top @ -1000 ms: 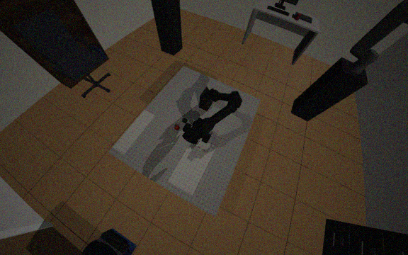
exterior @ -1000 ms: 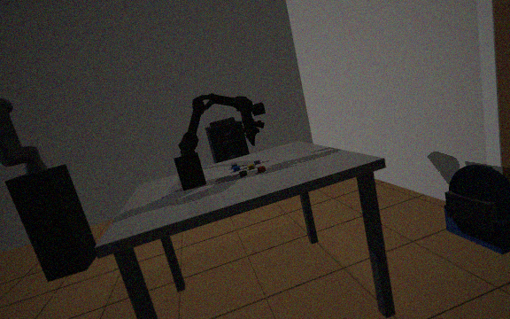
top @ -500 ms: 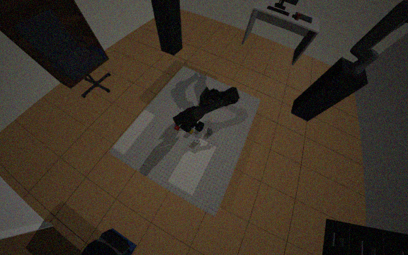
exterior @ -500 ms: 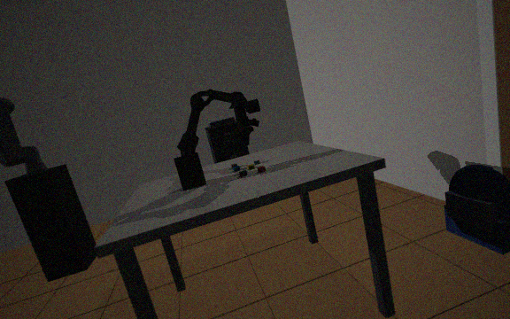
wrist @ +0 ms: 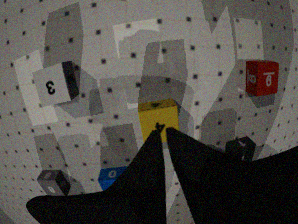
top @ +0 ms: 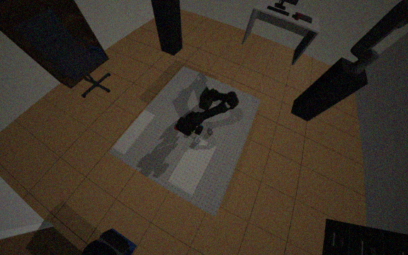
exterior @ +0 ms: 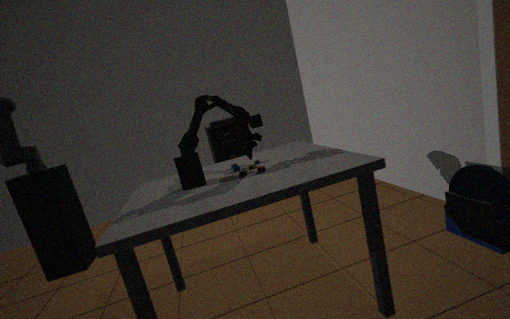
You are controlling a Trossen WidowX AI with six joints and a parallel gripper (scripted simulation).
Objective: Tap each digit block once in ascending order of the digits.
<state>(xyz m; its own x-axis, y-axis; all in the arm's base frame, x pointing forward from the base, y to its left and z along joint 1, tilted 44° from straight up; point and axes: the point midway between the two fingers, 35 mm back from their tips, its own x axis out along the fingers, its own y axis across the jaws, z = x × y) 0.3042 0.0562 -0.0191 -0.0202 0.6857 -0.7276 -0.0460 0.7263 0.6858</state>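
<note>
My gripper tip is now 10 mm past the yellow block and 40 mm above it. The rest, counted from my gripper tip: blue block 80 mm behind, 50 mm to the left, 40 mm below; then pale block 40 mm ahead, 80 mm to the left, 40 mm below; then red block 20 mm ahead, 110 mm to the right, 40 mm below.
</note>
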